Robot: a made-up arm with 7 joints.
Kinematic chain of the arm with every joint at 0, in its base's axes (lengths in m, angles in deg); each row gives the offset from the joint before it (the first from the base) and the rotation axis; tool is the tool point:
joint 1: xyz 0 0 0.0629 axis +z
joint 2: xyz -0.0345 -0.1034 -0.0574 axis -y
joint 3: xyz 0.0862 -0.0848 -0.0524 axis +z
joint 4: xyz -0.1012 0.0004 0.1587 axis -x
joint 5: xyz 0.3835 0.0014 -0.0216 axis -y
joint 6: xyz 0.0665 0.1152 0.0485 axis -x
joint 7: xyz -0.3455 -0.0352 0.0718 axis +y
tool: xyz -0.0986 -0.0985 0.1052
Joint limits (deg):
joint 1: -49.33..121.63
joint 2: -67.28..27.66
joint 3: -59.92..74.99
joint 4: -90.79..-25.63
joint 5: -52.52..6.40
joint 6: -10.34..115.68
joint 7: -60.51..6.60
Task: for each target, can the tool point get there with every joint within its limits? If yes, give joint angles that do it. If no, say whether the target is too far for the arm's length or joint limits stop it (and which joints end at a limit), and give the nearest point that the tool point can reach.
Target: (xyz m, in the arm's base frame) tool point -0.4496 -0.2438 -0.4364
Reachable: no: joint limits stop it (at a limit: joint 1, joint 2, joint 4, joint 6, joint 7) | nearest point -0.2753 -0.4483 -0.3250 | short by 0.291 m
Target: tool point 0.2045 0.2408 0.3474
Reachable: yes | joints 78.55 -45.25 40.27 -30.70 -17.46 98.50 -22.78
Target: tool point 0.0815 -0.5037 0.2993
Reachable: yes | joints -31.95 -50.19 -31.65 -56.24 -28.99 65.30 -17.78
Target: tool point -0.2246 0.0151 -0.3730
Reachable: no: joint limits stop it (at a limit: joint 1, joint 2, joint 3, joint 4, joint 5, joint 7) | nearest point -0.0609 0.2274 -0.4615 | short by 0.282 m
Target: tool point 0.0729 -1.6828 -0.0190
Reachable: no: too far | nearest point 0.0328 -0.7571 -0.0061 | short by 0.927 m
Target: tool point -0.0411 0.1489 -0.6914
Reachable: no: joint limits stop it (at a limit: joint 1, joint 2, joint 4, joint 5, joint 7) | nearest point -0.0480 0.2383 -0.4657 | short by 0.243 m
